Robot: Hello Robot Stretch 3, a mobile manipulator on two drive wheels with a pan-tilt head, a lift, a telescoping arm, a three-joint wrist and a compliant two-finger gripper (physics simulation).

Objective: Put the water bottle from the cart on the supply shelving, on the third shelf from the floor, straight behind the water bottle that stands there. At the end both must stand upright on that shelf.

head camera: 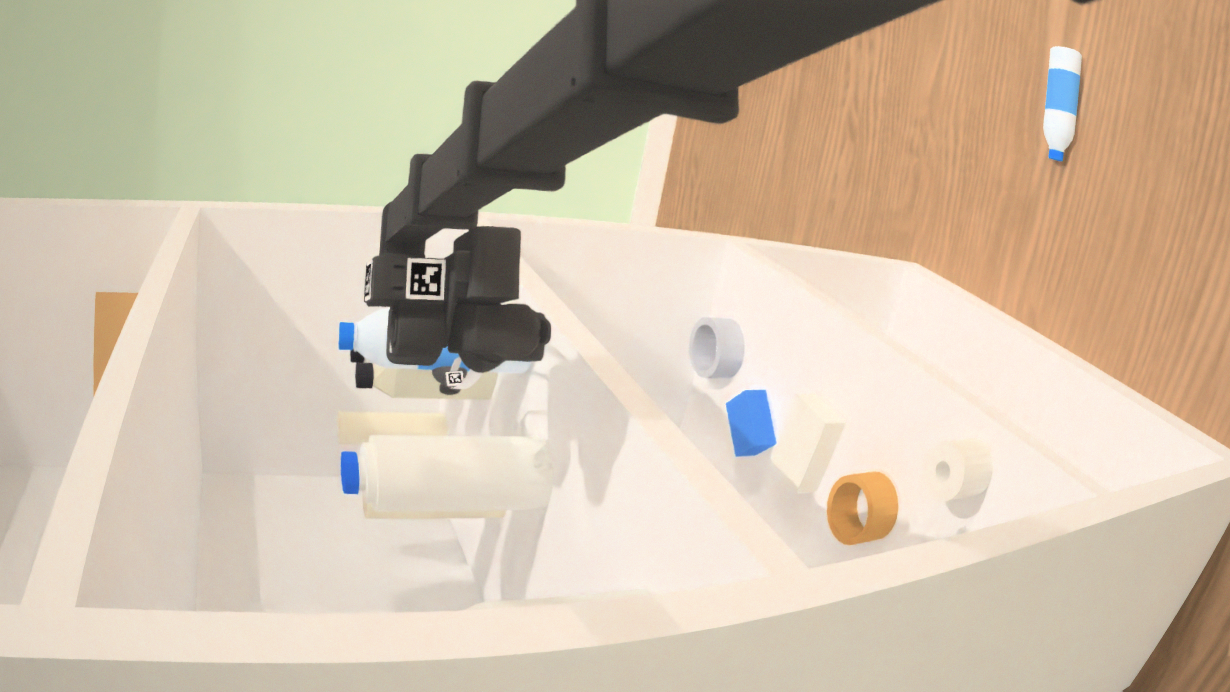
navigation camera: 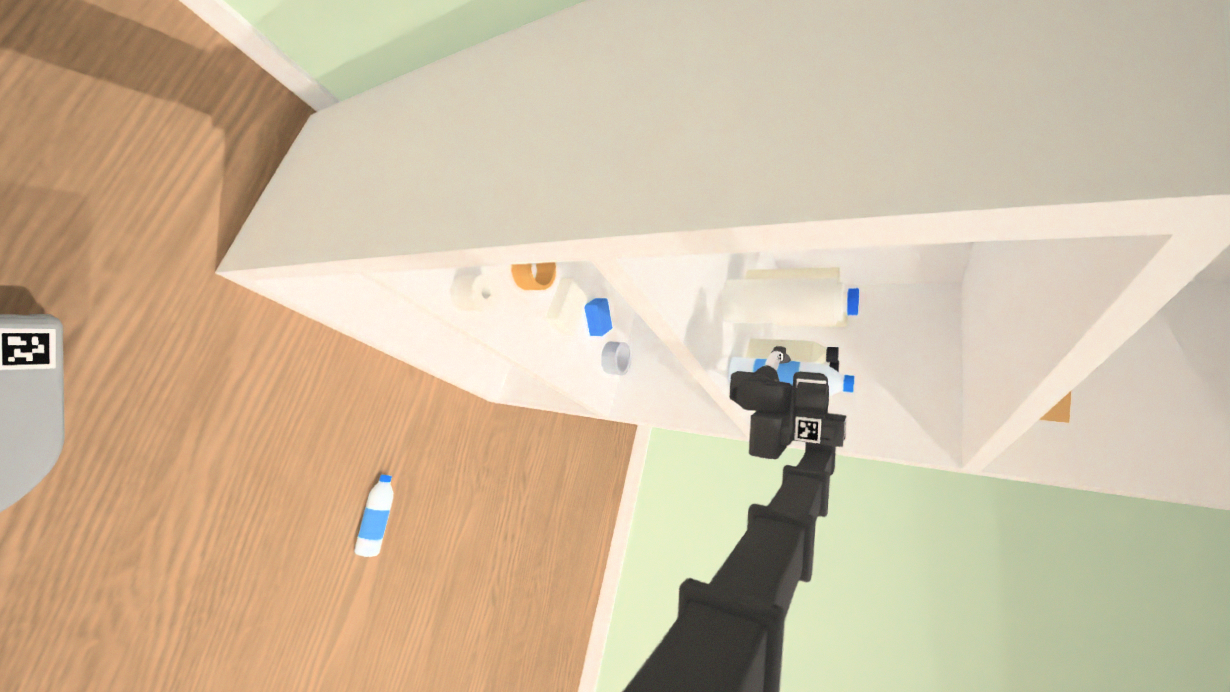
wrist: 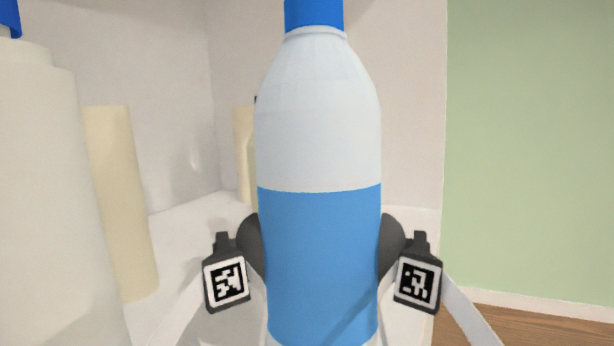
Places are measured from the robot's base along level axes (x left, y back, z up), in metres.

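Where they show: gripper, fingertip midpoint: point(wrist: 320, 237).
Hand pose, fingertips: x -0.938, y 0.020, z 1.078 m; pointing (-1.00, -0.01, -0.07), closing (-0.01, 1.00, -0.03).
Observation:
Each offset is from my fingertips to the top centre of the thing. "spot": to the spot under its first point.
A water bottle @[dx +0.016, dy +0.000, dz +0.131 m] point(head camera: 372, 337) point(navigation camera: 827, 376) point(wrist: 318, 125) with a blue cap and blue label is upright inside the supply shelving @[spot: dx +0.506, dy -0.203, dz -0.158 m] point(head camera: 860, 628) point(navigation camera: 602, 154). My gripper point(head camera: 455, 365) point(navigation camera: 780, 370) point(wrist: 320, 237) is shut on it, with one fingertip on each side of the label. The bottle's base is hidden, so I cannot tell whether it touches the shelf board. A second water bottle @[spot: dx +0.178, dy +0.488, dz -1.018 m] point(head camera: 1062, 90) point(navigation camera: 374, 520) lies on its side on the wooden floor. No second water bottle shows on the shelf in the wrist view. The cart is not recognisable in these views.
A large white blue-capped bottle @[dx +0.064, dy -0.140, dz +0.133 m] point(head camera: 455, 473) point(navigation camera: 782, 301) point(wrist: 40, 175) stands beside the held bottle. Cream containers and a black-capped bottle @[dx -0.110, dy -0.025, dz +0.092 m] point(head camera: 430, 383) stand in the same compartment. The shelf below holds a grey ring @[dx -0.272, dy +0.007, dz -0.496 m] point(head camera: 731, 347), a blue box @[dx -0.171, dy -0.112, dz -0.504 m] point(head camera: 750, 421) and an orange ring @[dx +0.114, dy -0.209, dz -0.494 m] point(head camera: 885, 507).

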